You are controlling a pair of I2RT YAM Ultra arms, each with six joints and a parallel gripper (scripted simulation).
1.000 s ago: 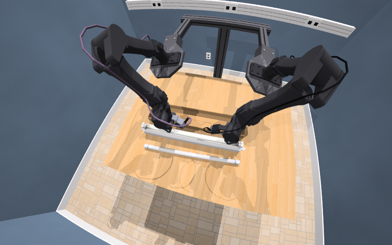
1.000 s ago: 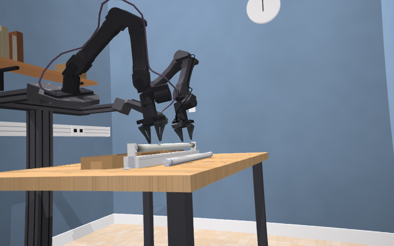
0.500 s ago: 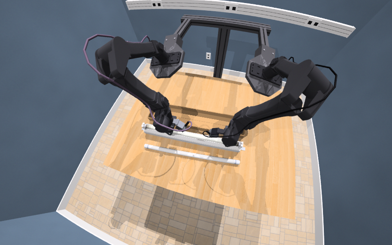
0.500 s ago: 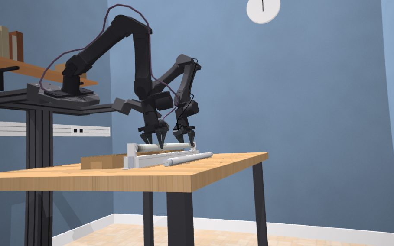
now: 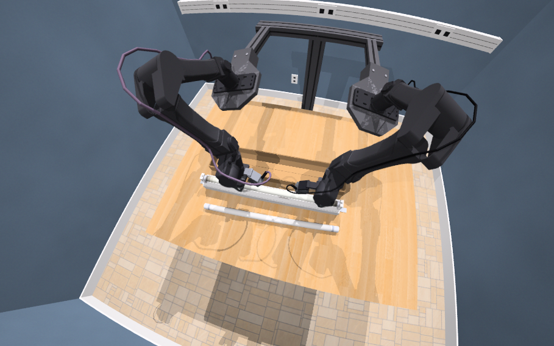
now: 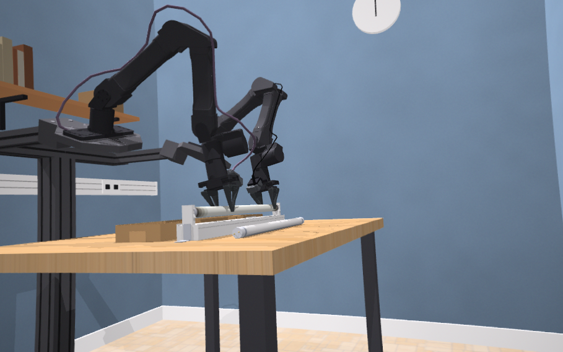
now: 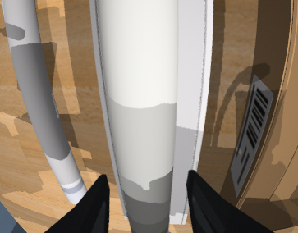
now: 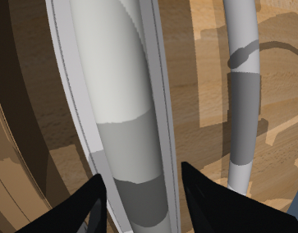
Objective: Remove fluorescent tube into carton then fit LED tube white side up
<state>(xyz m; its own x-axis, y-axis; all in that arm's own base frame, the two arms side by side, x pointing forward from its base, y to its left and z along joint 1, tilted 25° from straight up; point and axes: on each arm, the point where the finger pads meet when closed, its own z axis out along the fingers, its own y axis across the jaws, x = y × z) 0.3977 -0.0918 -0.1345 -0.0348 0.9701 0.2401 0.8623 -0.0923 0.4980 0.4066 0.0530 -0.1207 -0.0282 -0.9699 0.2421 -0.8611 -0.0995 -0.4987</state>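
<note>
My right gripper is now 120 mm to the right of the old fluorescent tube. From my right hand the other things lie so: light fixture (120 mm to the left, 10 mm below); LED tube (100 mm ahead, 140 mm to the left, 50 mm below); brown carton (140 mm behind, 120 mm to the left, 40 mm below).
</note>
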